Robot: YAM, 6 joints.
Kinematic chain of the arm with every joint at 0, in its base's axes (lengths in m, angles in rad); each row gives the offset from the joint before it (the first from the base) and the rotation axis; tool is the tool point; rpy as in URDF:
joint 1: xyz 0 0 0.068 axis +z
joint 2: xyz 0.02 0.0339 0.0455 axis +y
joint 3: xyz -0.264 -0.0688 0 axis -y
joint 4: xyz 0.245 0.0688 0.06 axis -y
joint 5: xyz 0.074 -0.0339 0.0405 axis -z
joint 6: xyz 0.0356 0 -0.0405 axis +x
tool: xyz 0 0 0 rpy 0 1.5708 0
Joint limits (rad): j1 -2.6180..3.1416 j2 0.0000..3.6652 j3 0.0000..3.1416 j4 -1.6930..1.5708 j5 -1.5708..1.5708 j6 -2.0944..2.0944
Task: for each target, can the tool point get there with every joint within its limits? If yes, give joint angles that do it. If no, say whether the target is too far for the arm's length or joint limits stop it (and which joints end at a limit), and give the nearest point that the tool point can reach.
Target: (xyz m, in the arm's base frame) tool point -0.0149 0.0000 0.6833
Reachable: yes | joints 2.5339 1.1606 2.4110 -0.4718 -0.2426 1.0462
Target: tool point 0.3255 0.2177 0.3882
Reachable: yes | joints 0.5227 1.7139 1.7052 -0.4614 -0.8234 -0.2920
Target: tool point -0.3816 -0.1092 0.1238
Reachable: no: joint limits stop it (at a limit: joint 1) | nearest point -0.3513 -0.1617 0.1238 | short by 0.061 m
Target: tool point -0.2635 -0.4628 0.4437
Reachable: yes | joints -2.1122 2.3512 2.4375 0.5270 -0.3650 1.3306
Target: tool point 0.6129 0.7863 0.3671
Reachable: no: too far | nearest point 0.3847 0.4935 0.2707 | short by 0.383 m
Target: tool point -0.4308 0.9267 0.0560
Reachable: no: too far | nearest point -0.2718 0.5847 0.0776 | short by 0.378 m
